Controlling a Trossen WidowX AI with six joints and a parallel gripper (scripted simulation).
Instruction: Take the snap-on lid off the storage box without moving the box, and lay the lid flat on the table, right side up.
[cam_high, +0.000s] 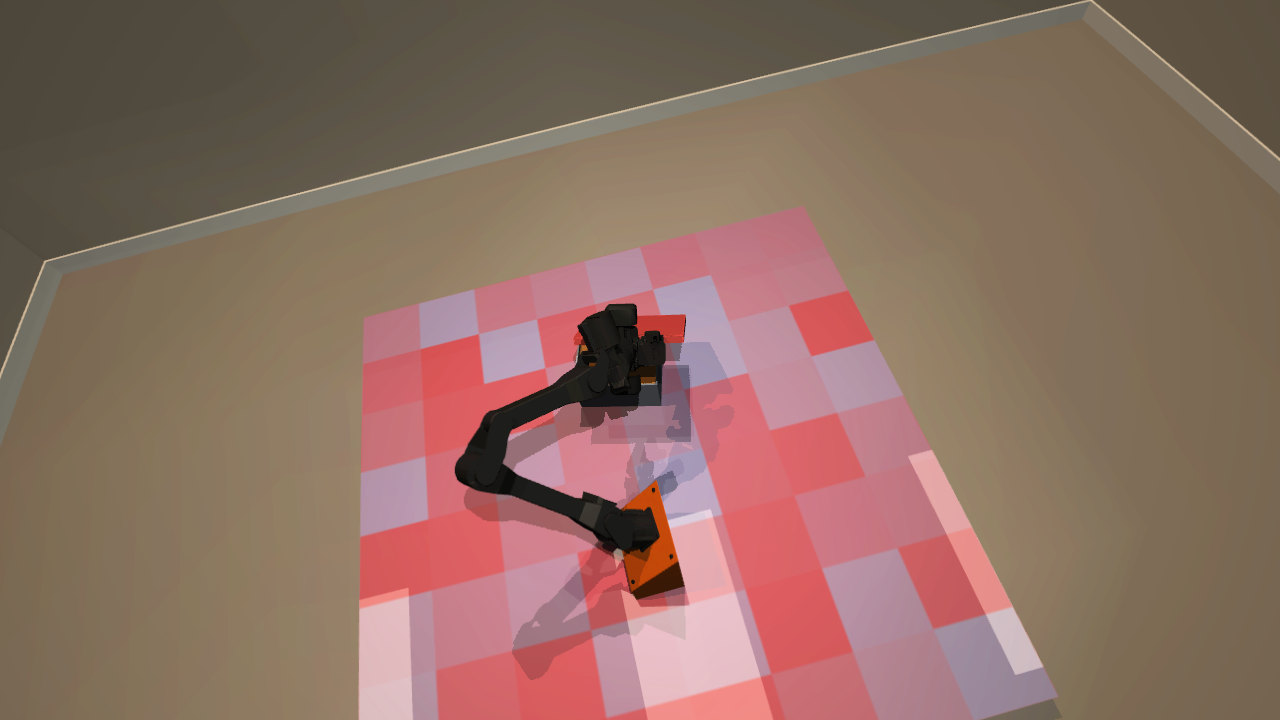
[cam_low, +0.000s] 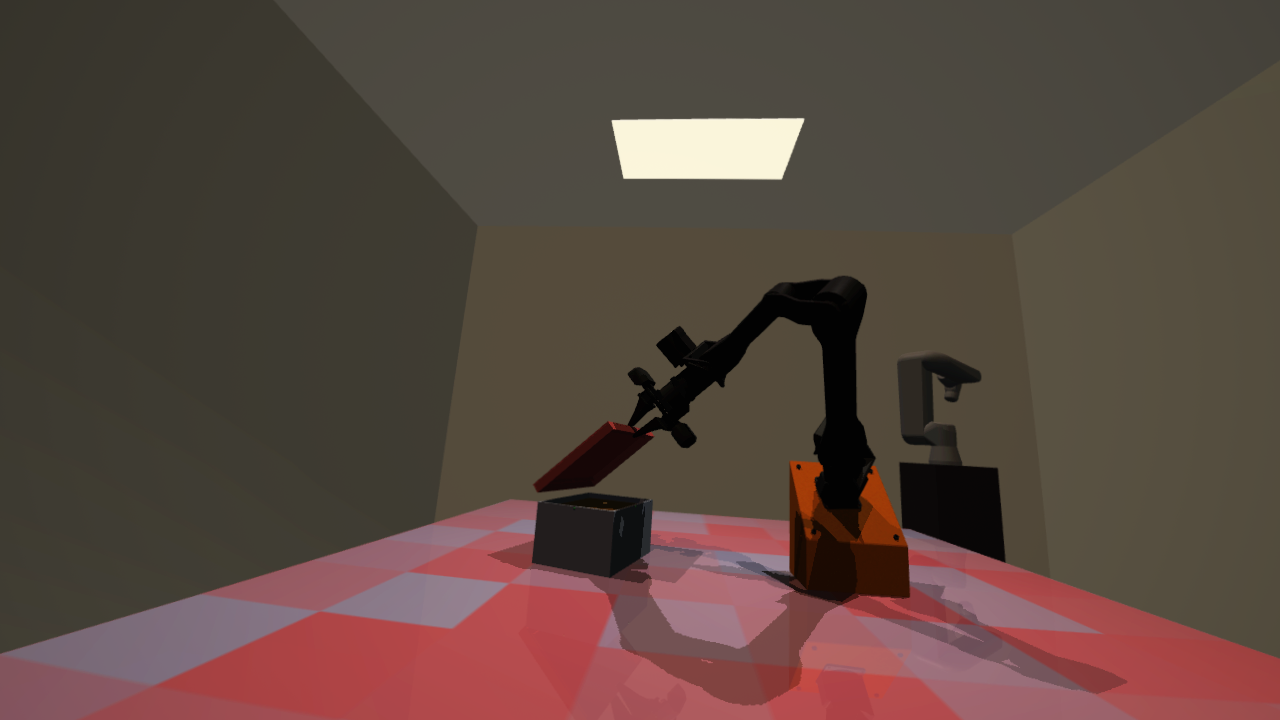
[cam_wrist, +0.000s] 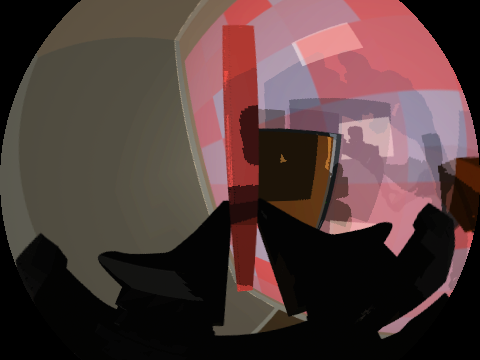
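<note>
Right now the lid is 6 cm ahead of my gripper tip, 5 cm below it and 2 cm to the right of it. From my gripper tip the other things lie so: storage box: 18 cm below, 5 cm ahead, 3 cm to the left.
</note>
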